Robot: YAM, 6 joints.
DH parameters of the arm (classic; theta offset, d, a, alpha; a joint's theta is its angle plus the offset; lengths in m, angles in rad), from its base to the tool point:
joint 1: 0 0.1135 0.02 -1.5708
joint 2: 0 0 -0.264 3.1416
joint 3: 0.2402 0 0.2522 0
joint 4: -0.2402 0 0.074 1.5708
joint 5: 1.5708 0 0 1.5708
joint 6: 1.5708 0.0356 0 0
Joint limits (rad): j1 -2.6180..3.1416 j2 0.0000..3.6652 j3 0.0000..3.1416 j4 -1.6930..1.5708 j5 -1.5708..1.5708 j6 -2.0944..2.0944
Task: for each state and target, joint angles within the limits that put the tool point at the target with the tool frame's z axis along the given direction. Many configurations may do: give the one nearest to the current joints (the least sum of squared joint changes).
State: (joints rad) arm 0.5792 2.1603 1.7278 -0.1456 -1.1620 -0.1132
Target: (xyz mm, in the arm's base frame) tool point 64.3 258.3 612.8 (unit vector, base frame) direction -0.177 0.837 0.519
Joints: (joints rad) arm 1.2712 1.4850 2.0150 0.0769 -0.4289 -0.1132
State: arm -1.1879 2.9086 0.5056 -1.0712 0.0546 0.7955
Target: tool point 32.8 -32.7 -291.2 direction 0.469 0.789 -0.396
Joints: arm -1.3119 3.6634 1.3431 -0.2690 -0.7150 0.7955
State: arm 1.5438 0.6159 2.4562 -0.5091 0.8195 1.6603
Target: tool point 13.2 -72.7 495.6 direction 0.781 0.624 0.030
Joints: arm 1.4182 0.5108 1.6808 -1.1292 0.7436 1.6603
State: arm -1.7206 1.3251 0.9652 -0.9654 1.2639 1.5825
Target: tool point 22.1 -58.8 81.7 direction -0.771 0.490 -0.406
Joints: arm -0.9945 1.8136 0.3002 -1.1737 0.3893 1.5825
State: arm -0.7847 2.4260 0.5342 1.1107 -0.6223 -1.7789
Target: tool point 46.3 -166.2 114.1 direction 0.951 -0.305 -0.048
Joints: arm -1.4909 1.6940 0.0021 1.5662 -1.1777 -1.7789
